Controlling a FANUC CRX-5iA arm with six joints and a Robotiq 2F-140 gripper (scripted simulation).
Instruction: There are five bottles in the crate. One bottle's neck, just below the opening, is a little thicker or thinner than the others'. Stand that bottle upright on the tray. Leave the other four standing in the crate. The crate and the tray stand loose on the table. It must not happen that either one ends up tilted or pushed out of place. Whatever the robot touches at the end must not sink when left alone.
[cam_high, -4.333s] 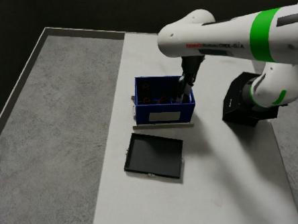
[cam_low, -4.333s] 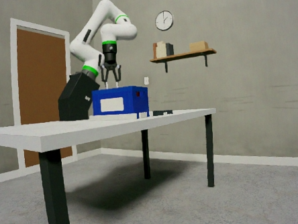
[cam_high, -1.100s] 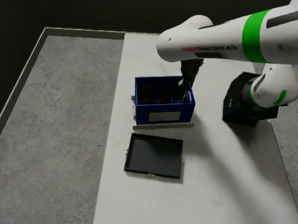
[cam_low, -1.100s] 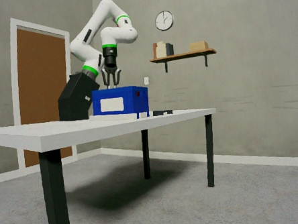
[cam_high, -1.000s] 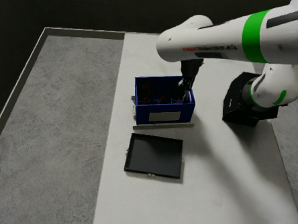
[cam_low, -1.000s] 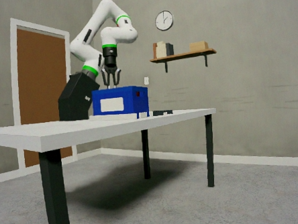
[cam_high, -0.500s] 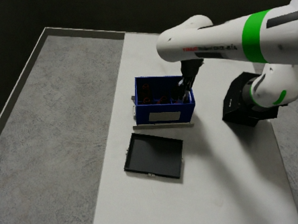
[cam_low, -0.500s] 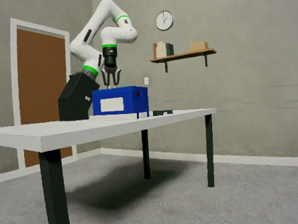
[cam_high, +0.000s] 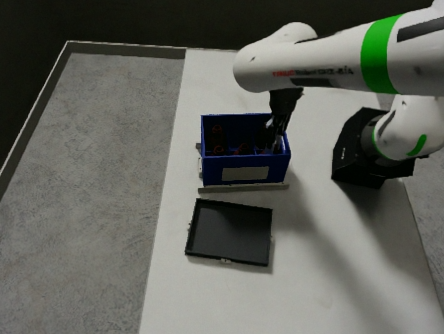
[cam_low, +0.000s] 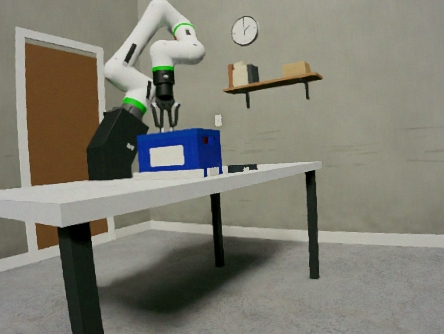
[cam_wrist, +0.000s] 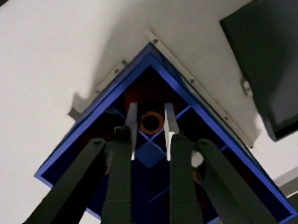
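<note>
The crate is 9 cm below my hand, 9 cm ahead of it and 4 cm to the right of it. Round my hand: dark tray: 23 cm to the left, 16 cm below, 13 cm ahead.
</note>
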